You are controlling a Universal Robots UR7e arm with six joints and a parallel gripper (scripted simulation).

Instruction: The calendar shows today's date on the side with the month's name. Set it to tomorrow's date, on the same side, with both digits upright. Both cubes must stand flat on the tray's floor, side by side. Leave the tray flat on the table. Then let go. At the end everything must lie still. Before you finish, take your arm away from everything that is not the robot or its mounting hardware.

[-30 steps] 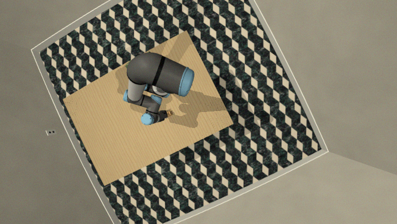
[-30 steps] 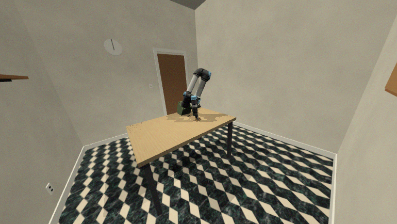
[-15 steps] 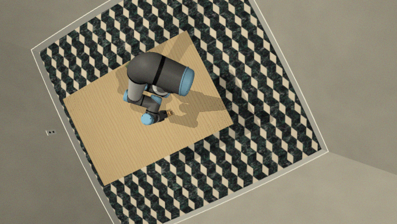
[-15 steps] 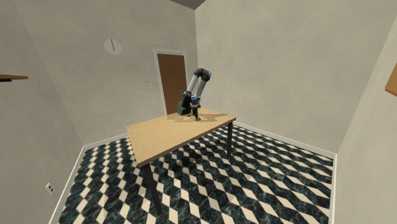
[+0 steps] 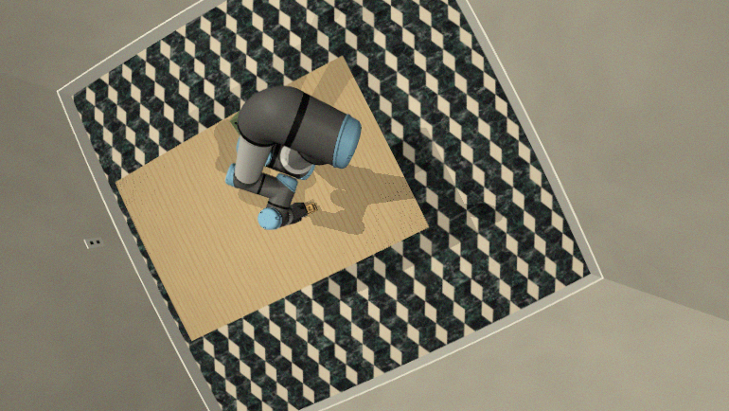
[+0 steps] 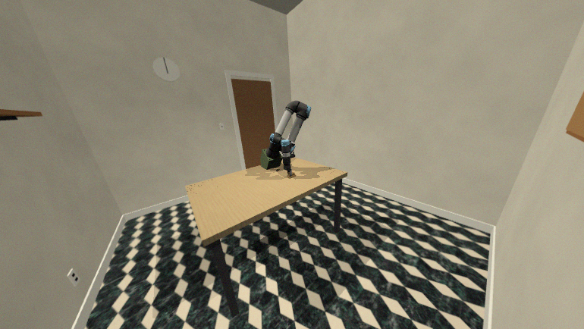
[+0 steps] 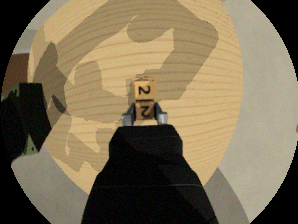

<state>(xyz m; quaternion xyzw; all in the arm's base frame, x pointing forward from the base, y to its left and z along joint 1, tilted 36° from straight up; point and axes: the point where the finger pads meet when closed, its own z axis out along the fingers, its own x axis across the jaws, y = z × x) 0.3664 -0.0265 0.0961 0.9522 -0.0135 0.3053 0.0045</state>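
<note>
Now: hand 2 cm to the right of the wooden tray and 3 cm above it. Round my hand: wooden cube 1 cm below.
</note>
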